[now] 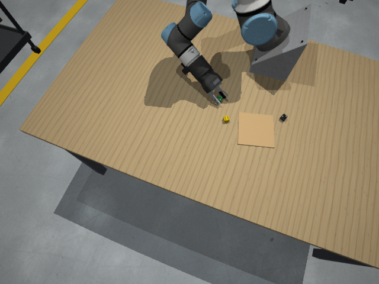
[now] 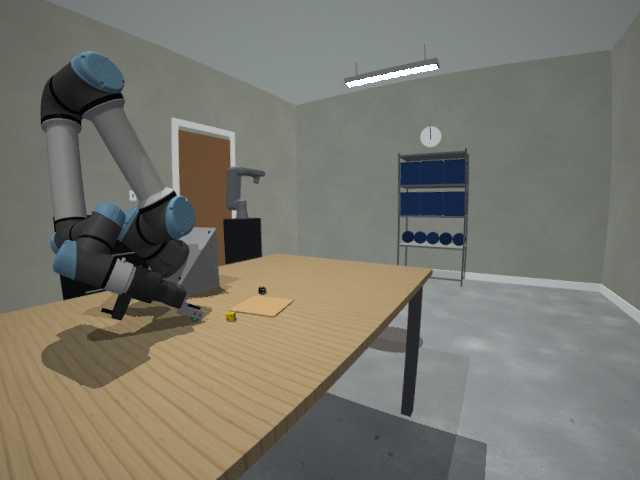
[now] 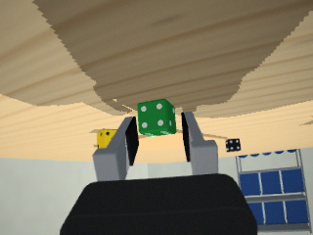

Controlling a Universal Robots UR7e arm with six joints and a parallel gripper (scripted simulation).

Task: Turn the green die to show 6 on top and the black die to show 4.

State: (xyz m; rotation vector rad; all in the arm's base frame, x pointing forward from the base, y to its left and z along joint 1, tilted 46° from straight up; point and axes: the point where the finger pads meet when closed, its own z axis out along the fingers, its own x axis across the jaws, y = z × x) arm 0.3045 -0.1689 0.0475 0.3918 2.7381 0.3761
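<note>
Now: hand 10 mm above the green die. Also, from my hand: yellow die: 80 mm ahead, 50 mm to the left, 10 mm below; then black die: 270 mm to the left, 10 mm below, 10 mm ahead; then tan mat: 170 mm to the left, 90 mm ahead, 20 mm below.
</note>
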